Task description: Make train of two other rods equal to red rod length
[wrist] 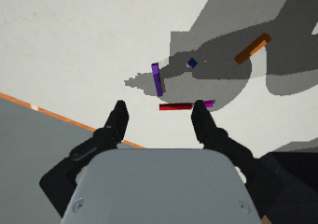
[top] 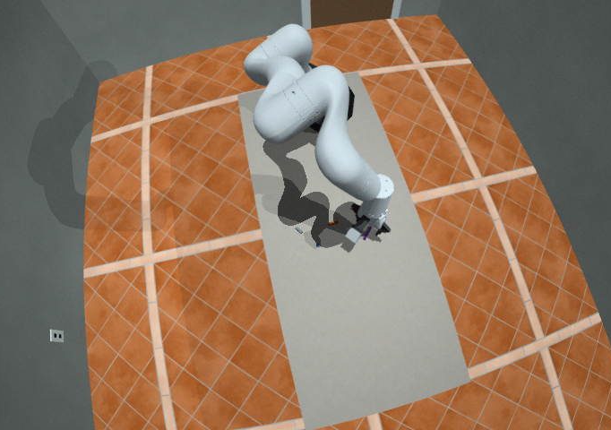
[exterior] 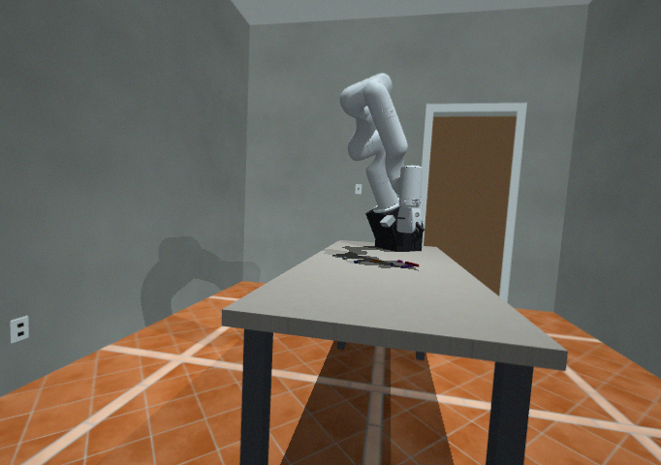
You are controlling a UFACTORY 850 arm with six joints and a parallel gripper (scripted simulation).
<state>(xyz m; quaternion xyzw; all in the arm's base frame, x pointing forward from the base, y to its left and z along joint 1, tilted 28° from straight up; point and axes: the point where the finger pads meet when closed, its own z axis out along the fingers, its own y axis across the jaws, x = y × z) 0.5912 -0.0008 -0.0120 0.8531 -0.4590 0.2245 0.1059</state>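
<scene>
The purple rod lies 8 cm below my hand. Also, from my hand: red rod (6 cm behind, 4 cm to the left, 8 cm below); then magenta rod (11 cm behind, 8 cm below); then orange rod (9 cm behind, 11 cm to the right, 8 cm below).
</scene>
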